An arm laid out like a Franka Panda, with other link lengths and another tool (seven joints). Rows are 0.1 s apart.
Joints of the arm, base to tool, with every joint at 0 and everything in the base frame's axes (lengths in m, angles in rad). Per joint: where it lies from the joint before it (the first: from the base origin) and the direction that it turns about. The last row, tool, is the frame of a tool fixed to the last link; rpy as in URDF.
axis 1: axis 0 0 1 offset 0 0 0.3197
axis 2: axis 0 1 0 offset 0 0 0
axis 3: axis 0 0 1 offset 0 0 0.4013
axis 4: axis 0 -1 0 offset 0.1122 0 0
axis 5: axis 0 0 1 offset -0.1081 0 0.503
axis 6: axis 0 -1 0 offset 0 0 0
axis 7: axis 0 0 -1 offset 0.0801 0 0
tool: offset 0.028 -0.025 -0.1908 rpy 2.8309 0 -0.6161
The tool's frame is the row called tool.
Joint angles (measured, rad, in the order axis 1, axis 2, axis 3, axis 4, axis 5, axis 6, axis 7), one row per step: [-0.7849, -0.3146, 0.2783, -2.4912, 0.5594, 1.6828, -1.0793]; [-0.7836, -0.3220, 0.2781, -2.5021, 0.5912, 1.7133, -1.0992]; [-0.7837, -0.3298, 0.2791, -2.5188, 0.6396, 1.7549, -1.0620]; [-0.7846, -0.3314, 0.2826, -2.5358, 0.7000, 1.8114, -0.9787]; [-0.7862, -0.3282, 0.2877, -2.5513, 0.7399, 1.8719, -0.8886]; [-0.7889, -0.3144, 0.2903, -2.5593, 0.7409, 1.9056, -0.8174]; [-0.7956, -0.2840, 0.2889, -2.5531, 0.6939, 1.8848, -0.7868]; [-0.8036, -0.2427, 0.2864, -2.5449, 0.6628, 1.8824, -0.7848]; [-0.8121, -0.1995, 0.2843, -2.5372, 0.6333, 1.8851, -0.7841]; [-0.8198, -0.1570, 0.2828, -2.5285, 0.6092, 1.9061, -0.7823]
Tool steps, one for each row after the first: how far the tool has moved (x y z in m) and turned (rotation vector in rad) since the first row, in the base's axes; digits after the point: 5 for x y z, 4 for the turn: [0.00484, 0.00077, 0.00057, 0.0022, -0.0404, -0.0137]; [0.00990, -0.00015, -0.00142, 0.0046, -0.0543, -0.0886]; [0.01686, -0.00394, -0.00633, 0.0079, -0.0461, -0.2138]; [0.02117, -0.01063, -0.01430, -0.0001, -0.0230, -0.3349]; [0.02000, -0.01728, -0.02581, -0.0118, 0.0191, -0.4085]; [0.01231, -0.02154, -0.04062, -0.0178, 0.0834, -0.4008]; [0.00890, -0.02877, -0.05755, -0.0171, 0.1210, -0.3900]; [0.00548, -0.03631, -0.07557, -0.0166, 0.1558, -0.3808]; [0.00507, -0.04608, -0.09269, -0.0245, 0.1762, -0.3818]
